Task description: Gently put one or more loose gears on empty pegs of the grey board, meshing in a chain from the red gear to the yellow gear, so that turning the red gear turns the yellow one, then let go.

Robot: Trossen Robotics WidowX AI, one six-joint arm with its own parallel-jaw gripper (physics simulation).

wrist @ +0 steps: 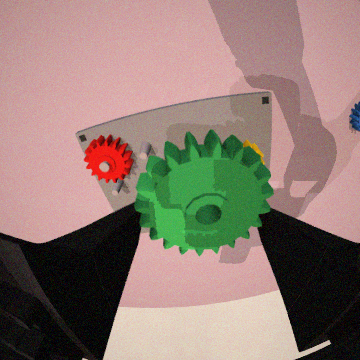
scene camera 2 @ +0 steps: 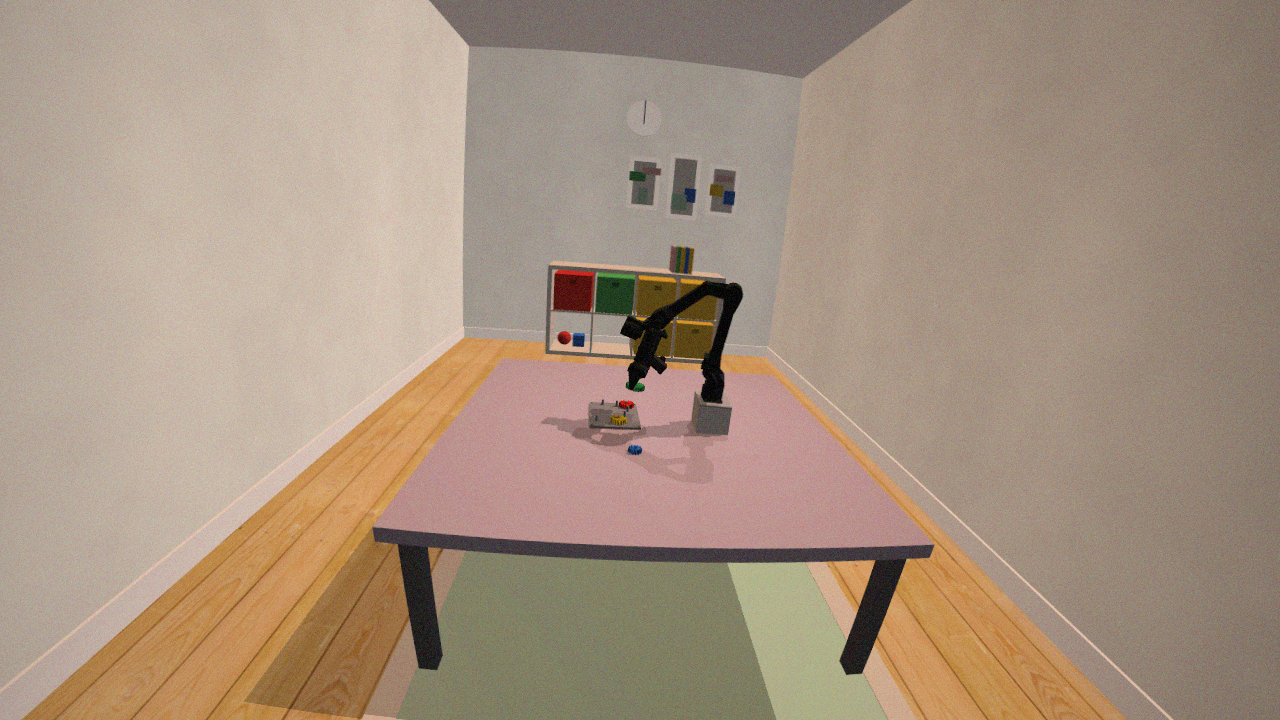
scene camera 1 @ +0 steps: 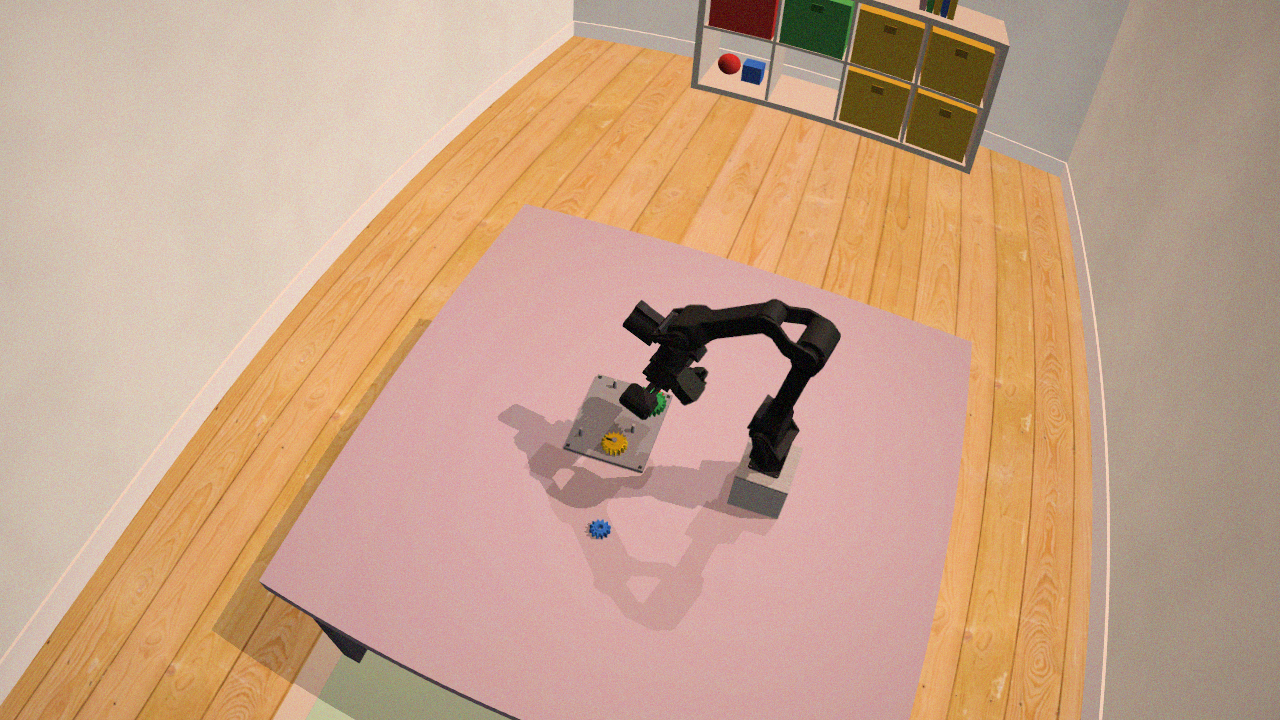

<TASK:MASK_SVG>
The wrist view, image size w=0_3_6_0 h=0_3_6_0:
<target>my gripper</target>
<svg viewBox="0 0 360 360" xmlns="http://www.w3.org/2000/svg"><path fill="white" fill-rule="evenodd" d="M258 213L261 220L261 226L257 226L260 241L278 285L298 352L318 345L328 339L330 341L330 344L293 360L360 360L360 242L354 242L337 236L271 207L270 211L266 213ZM134 202L79 229L42 243L30 242L0 232L0 360L103 359L140 235L139 218L141 212L135 210Z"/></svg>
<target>green gear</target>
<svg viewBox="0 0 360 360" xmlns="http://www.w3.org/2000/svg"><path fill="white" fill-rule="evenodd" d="M233 134L229 135L221 144L219 136L213 129L209 129L204 137L203 144L197 144L195 137L189 131L186 131L184 149L179 150L175 144L166 140L164 141L163 149L164 159L149 155L145 166L147 172L139 174L135 187L137 194L134 208L136 211L141 212L139 218L140 227L150 227L149 237L151 240L163 237L164 249L177 245L180 254L185 253L188 249L195 249L198 256L201 255L203 249L212 249L217 254L219 246L228 244L234 248L236 238L239 236L249 238L248 228L250 226L261 226L258 213L270 211L270 205L266 198L273 195L273 188L267 182L271 177L270 171L260 161L260 155L249 145L243 147L243 143Z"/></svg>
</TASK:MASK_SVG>
